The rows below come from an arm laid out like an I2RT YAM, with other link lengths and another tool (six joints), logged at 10 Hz.
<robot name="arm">
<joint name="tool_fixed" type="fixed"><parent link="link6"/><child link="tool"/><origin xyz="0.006 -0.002 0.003" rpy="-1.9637 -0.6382 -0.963"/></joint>
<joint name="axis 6" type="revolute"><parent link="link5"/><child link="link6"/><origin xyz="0.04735 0 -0.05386"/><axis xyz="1 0 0"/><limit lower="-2.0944" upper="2.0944"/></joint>
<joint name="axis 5" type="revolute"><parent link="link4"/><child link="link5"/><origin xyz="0.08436 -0.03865 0.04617"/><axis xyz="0 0 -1"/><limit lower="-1.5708" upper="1.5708"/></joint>
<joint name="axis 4" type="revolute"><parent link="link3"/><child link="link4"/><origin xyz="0.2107 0.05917 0.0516"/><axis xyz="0 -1 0"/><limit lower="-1.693" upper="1.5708"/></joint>
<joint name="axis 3" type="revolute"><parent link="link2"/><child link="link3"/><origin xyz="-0.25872 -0.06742 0"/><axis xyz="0 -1 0"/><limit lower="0" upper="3.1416"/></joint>
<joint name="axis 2" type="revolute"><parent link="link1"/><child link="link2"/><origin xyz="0.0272 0.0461 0.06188"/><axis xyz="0 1 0"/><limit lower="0" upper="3.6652"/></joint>
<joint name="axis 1" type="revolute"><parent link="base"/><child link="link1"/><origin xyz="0 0 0.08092"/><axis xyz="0 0 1"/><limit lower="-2.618" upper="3.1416"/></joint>
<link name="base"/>
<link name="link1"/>
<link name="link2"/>
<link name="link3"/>
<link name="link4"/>
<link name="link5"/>
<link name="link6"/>
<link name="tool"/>
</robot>
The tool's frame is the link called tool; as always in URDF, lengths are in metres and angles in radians.
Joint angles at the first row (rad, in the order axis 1, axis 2, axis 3, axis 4, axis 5, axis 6):
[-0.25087, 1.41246, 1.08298, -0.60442, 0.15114, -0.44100]
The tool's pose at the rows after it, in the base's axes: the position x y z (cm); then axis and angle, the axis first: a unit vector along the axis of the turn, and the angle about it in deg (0 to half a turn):
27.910 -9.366 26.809 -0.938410 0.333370 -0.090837 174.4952
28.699 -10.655 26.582 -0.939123 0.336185 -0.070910 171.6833
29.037 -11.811 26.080 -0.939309 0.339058 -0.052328 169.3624
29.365 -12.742 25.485 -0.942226 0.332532 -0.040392 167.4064
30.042 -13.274 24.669 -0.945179 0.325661 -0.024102 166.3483
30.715 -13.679 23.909 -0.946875 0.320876 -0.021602 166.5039
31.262 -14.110 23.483 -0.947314 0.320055 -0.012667 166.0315
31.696 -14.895 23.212 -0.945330 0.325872 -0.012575 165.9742
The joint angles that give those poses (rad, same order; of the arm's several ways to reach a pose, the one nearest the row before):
[-0.30222, 1.46919, 1.14435, -0.61960, 0.09473, -0.44868]
[-0.34654, 1.53170, 1.20548, -0.65690, 0.02763, -0.45795]
[-0.38717, 1.57845, 1.24073, -0.68370, -0.02791, -0.47105]
[-0.41939, 1.61792, 1.26128, -0.69045, -0.08106, -0.49799]
[-0.43049, 1.66899, 1.28821, -0.70007, -0.10886, -0.51709]
[-0.43379, 1.70551, 1.29568, -0.67597, -0.11240, -0.53095]
[-0.44015, 1.74240, 1.32443, -0.68679, -0.12269, -0.53743]
[-0.45553, 1.77270, 1.34936, -0.68352, -0.12502, -0.53998]

